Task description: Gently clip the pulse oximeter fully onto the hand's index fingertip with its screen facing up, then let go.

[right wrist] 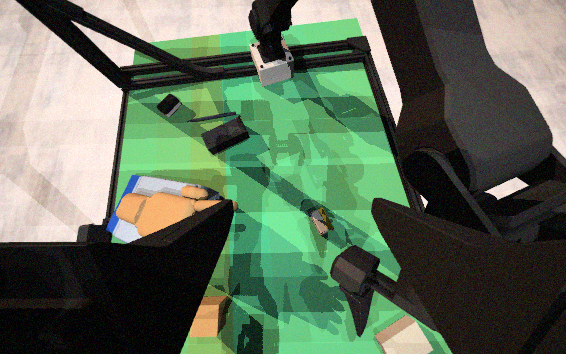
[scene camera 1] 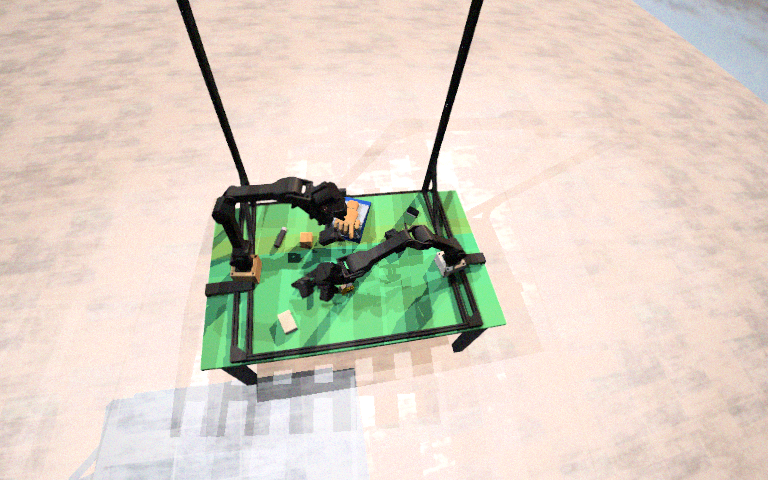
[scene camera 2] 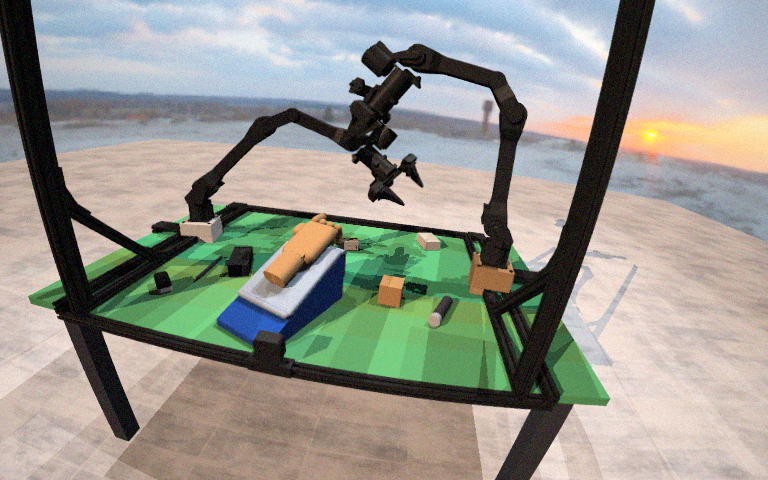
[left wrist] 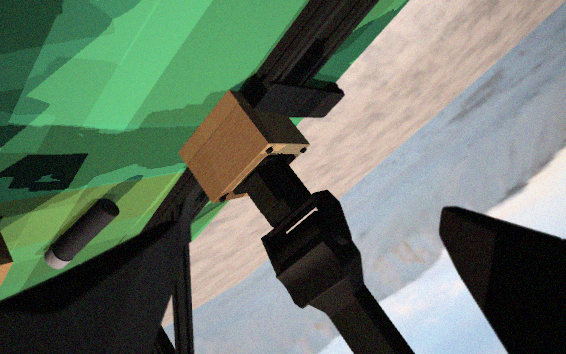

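Seen in the pictures: left gripper, fingertip midpoint: (scene camera 2: 413,196) (left wrist: 311,227); right gripper, fingertip midpoint: (right wrist: 302,205) (scene camera 1: 344,230) (scene camera 2: 351,138); left arm's base, link origin: (right wrist: 271,51) (scene camera 1: 451,258) (scene camera 2: 201,218); right arm's base, link origin: (scene camera 1: 244,264) (scene camera 2: 493,262) (left wrist: 264,172).
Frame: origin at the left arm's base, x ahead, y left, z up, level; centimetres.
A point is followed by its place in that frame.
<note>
The pulse oximeter (scene camera 1: 347,288) @(z -2.7, x 47.1, y -3.4 cm) (scene camera 2: 351,244) @(z -3.7, x 47.7, y -5.8 cm) (right wrist: 319,224) @(z -2.8, x 47.7, y -5.1 cm), a small pale block with a grey face and a yellow piece at its side, lies on the green table, apart from the hand. The tan hand (scene camera 1: 350,217) @(z 9.6, x 36.9, y -28.8 cm) (scene camera 2: 308,243) @(z 8.1, x 37.5, y -33.6 cm) (right wrist: 165,212) @(z 9.2, x 37.0, y -30.1 cm) rests on a blue wedge with a pale top. In the right wrist view its index finger is partly hidden by a gripper finger. My right gripper (right wrist: 302,205) @(z 28.1, x 45.4, y -11.0 cm) is open and empty, above the table between hand and oximeter in that view. My left gripper (scene camera 1: 314,291) (scene camera 2: 412,194) @(z 12.6, x 64.9, y -5.7 cm) is open and empty, high above the table.
An orange cube (scene camera 1: 305,239) @(z -0.9, x 57.0, y -31.1 cm) (scene camera 2: 390,291) @(z -2.1, x 55.8, y -34.8 cm), a dark cylinder (scene camera 2: 440,311) @(z -3.3, x 66.1, y -40.5 cm) (left wrist: 85,232) @(z -3.8, x 67.0, y -36.7 cm), a cream block (scene camera 1: 287,321) @(z -2.9, x 73.5, y 1.9 cm) (scene camera 2: 428,241) @(z -2.9, x 72.5, y -2.2 cm), a black box (scene camera 2: 239,260) @(z -2.5, x 18.8, y -22.3 cm) (right wrist: 225,135) @(z -2.5, x 19.2, y -19.1 cm), a pen (scene camera 2: 207,268) @(z -5.0, x 10.4, y -22.7 cm) and a small black item (scene camera 2: 162,281) @(z -2.7, x 4.5, y -34.1 cm) (right wrist: 168,104) @(z -2.7, x 4.3, y -31.5 cm) lie around. The arms overlap in scene camera 2.
</note>
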